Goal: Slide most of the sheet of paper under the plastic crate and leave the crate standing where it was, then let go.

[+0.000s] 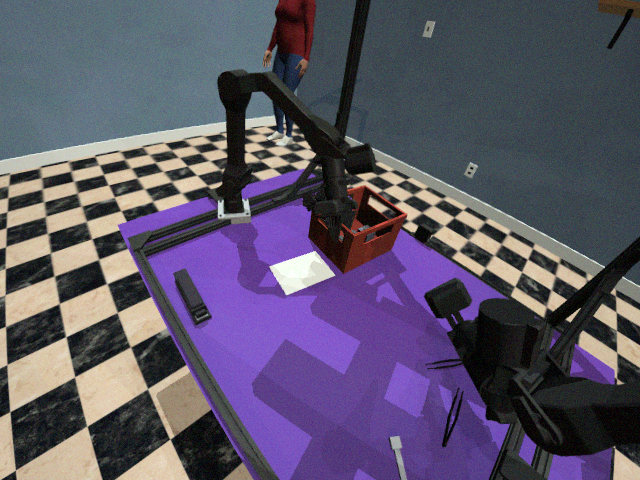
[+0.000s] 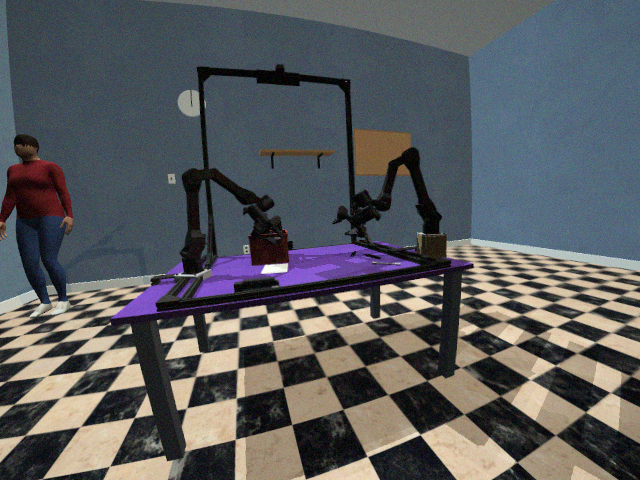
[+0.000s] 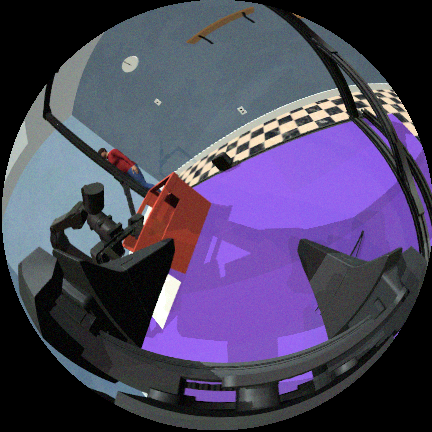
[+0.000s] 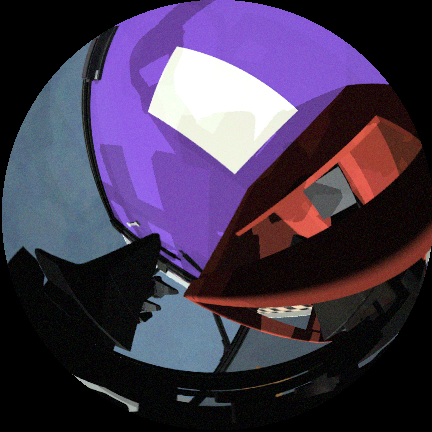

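Note:
A red plastic crate (image 1: 366,238) (image 2: 270,250) (image 3: 177,225) (image 4: 362,157) stands upright on the purple table. A white sheet of paper (image 1: 302,272) (image 2: 274,269) (image 3: 167,298) (image 4: 217,109) lies flat just in front of it, one corner near the crate's base and none of it under the crate. My right gripper (image 1: 337,228) (image 2: 270,226) (image 4: 228,241) is open and straddles the rim of the crate's near wall, one finger inside and one outside. My left gripper (image 2: 342,220) (image 3: 238,246) is open and empty, held above the table far from the crate and facing it.
A flat black block (image 1: 191,295) (image 2: 256,284) lies near the table's left rail (image 1: 175,329). Two tweezers (image 1: 452,419) (image 1: 444,364) and a white-handled tool (image 1: 396,452) lie near the left arm. A small black object (image 1: 424,231) sits behind the crate. A person (image 1: 291,57) stands beyond the table.

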